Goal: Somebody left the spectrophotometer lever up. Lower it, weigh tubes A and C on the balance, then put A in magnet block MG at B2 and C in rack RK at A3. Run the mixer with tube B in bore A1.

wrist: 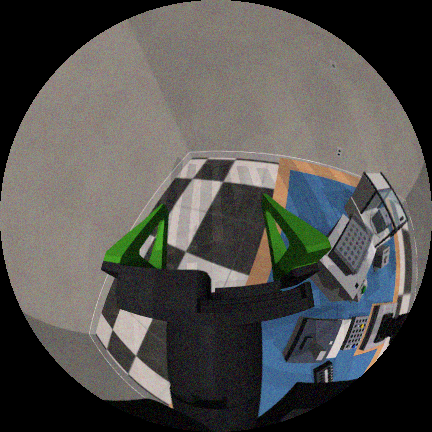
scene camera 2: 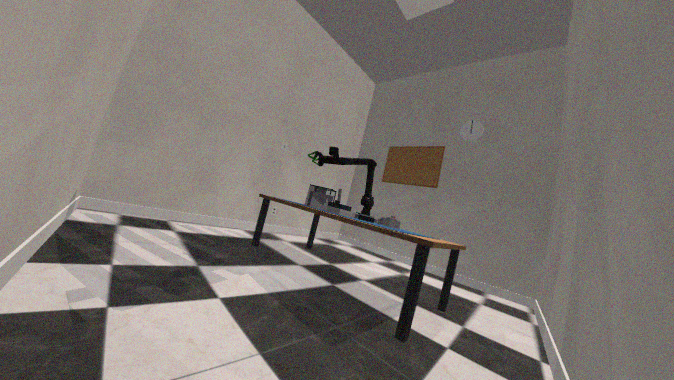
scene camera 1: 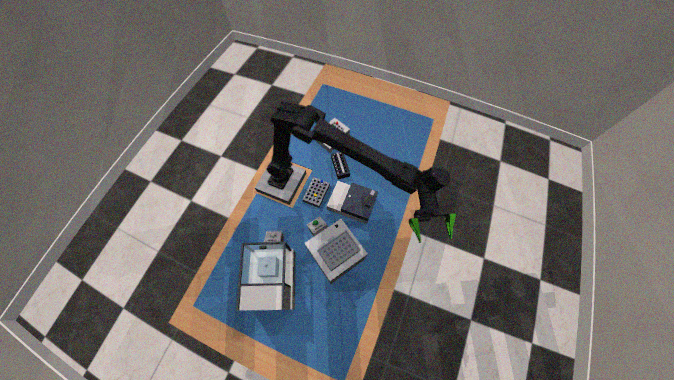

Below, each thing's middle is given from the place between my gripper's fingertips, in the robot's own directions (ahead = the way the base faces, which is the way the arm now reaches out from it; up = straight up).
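My gripper is 27 cm above the grey mixer (scene camera 1: 336,250), 30 cm past it and 9 cm to the left of it. Glass-box balance (scene camera 1: 266,281): 26 cm below my hand, 51 cm behind it and 30 cm to the right of it.
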